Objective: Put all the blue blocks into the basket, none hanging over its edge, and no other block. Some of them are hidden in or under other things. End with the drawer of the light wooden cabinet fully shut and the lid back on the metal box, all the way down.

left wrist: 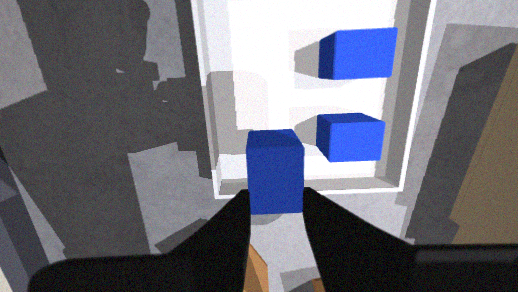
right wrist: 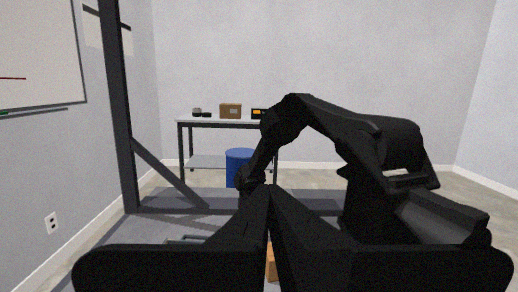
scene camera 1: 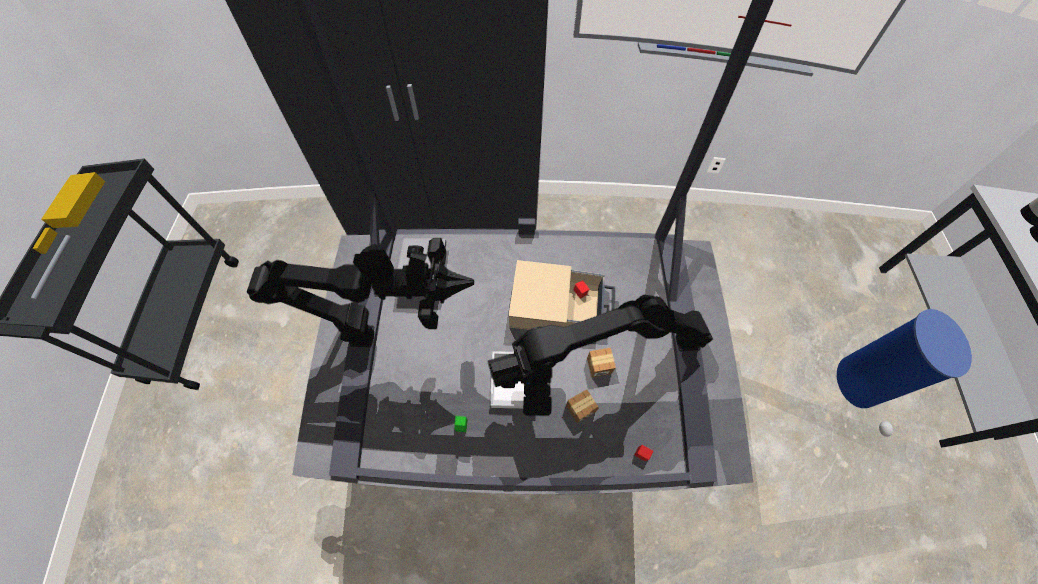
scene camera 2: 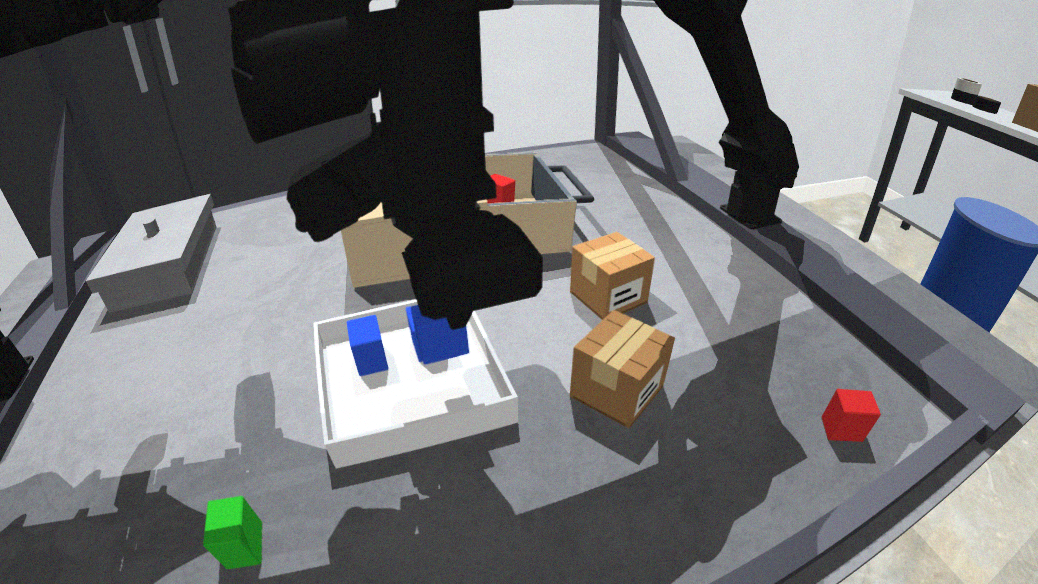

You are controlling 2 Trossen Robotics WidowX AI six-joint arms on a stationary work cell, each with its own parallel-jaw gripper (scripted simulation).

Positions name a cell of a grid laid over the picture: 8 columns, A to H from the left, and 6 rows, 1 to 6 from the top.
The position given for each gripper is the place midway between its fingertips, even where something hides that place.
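The left gripper (scene camera 2: D4) is visible, also as the left gripper (left wrist: E5) and (scene camera 1: E4). The right gripper (scene camera 1: D3) is visible too, with the right gripper (right wrist: E4) as a further sighting. A light wooden cabinet (scene camera 2: C3) is present; the cabinet (scene camera 1: E4) is the same one.
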